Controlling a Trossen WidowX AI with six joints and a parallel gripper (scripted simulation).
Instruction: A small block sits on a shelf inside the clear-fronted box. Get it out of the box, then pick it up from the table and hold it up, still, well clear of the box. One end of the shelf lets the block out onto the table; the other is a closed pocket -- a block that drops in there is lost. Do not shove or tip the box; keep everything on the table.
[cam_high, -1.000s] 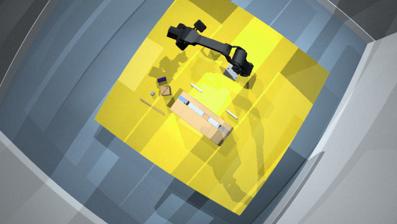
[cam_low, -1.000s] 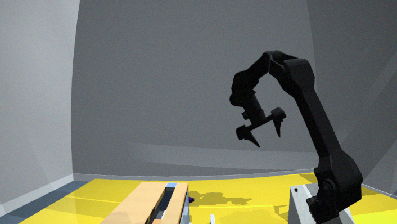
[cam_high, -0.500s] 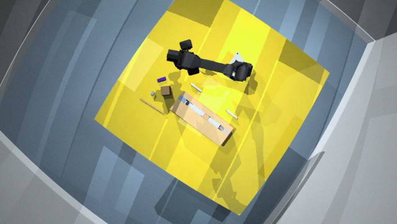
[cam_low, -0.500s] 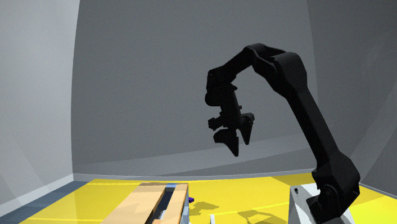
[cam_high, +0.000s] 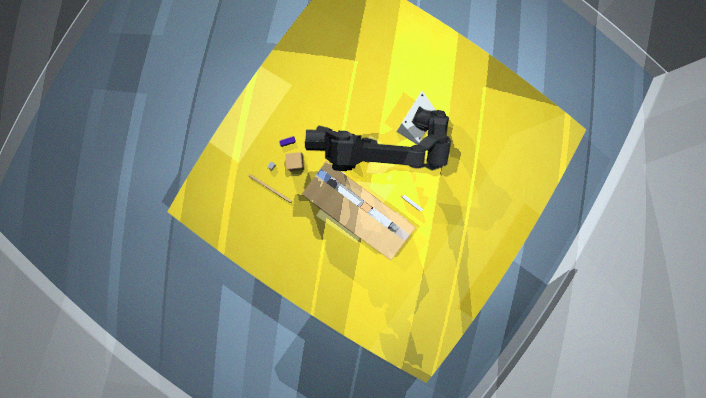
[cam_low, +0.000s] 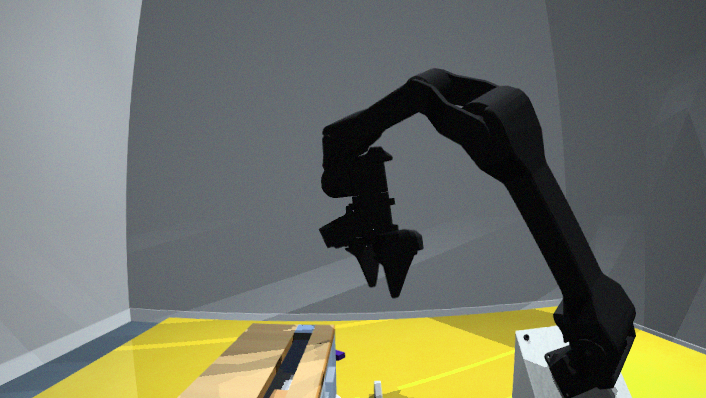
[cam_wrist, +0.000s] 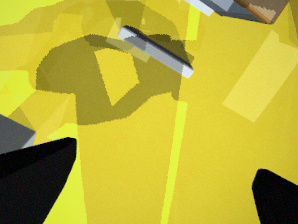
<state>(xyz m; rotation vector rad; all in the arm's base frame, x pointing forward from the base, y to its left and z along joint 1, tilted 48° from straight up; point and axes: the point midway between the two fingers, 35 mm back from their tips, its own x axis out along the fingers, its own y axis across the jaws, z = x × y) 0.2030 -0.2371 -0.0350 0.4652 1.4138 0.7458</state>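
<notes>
The long tan box lies 140 mm ahead of my gripper tip, 140 mm to the left of it and 130 mm below it. Also, from my gripper tip: brown block: 160 mm ahead, 150 mm to the left, 100 mm below; then tan cube: 120 mm ahead, 160 mm to the right, 160 mm below; then purple block: 60 mm ahead, 230 mm to the right, 180 mm below.
</notes>
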